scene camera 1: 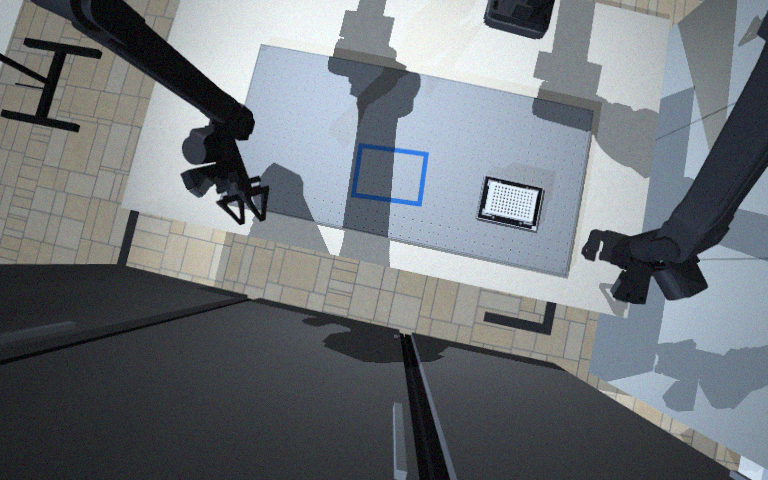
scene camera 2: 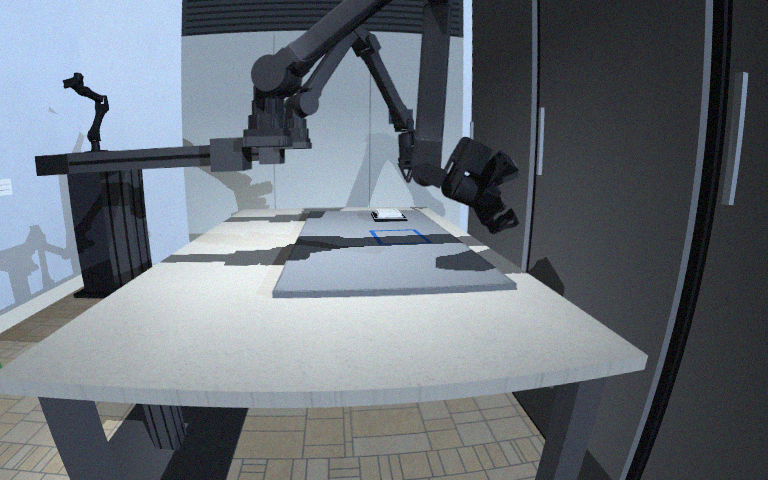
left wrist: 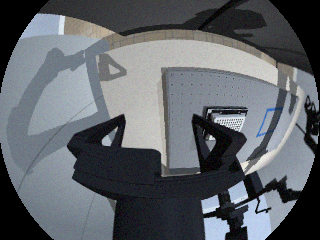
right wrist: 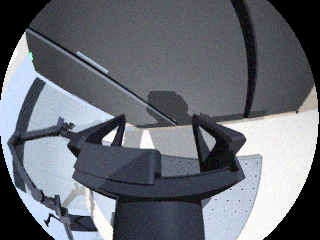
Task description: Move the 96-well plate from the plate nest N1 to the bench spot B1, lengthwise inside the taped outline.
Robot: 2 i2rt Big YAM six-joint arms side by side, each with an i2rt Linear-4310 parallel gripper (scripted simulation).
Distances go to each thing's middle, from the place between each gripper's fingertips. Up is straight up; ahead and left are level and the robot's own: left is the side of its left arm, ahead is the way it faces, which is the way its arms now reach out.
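You'd find the white 96-well plate [scene camera 1: 501, 209] 100 mm behind my left hand [scene camera 1: 602, 256], 200 mm to the right of it and 120 mm below it. Going by its middle, the plate is nearer to my left hand than to my right hand.
As for my right hand [scene camera 1: 252, 222], the plate is 620 mm to the left of it, 210 mm behind it and 110 mm below it.
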